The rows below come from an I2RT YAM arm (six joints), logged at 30 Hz.
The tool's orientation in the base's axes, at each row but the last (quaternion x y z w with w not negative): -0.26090, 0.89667, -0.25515, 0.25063; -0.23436, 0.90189, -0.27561, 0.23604; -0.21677, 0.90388, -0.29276, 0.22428; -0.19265, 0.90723, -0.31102, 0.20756; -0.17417, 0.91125, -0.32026, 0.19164
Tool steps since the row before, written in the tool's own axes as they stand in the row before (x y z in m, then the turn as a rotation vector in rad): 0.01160, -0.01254, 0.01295, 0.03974, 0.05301, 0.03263; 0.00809, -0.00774, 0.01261, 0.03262, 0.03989, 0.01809; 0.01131, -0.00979, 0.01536, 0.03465, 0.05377, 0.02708; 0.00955, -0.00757, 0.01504, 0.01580, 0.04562, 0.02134; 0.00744, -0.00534, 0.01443, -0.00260, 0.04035, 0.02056
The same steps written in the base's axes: 0.00324, -0.02034, -0.00593, -0.02835, 0.00455, -0.06804; 0.00296, -0.01506, -0.00698, -0.02704, 0.00442, -0.04724; 0.00162, -0.01974, -0.00820, -0.02750, 0.00967, -0.06305; 0.00112, -0.01740, -0.00841, -0.01273, 0.01551, -0.04882; 0.00125, -0.01465, -0.00871, 0.00387, 0.02014, -0.04046
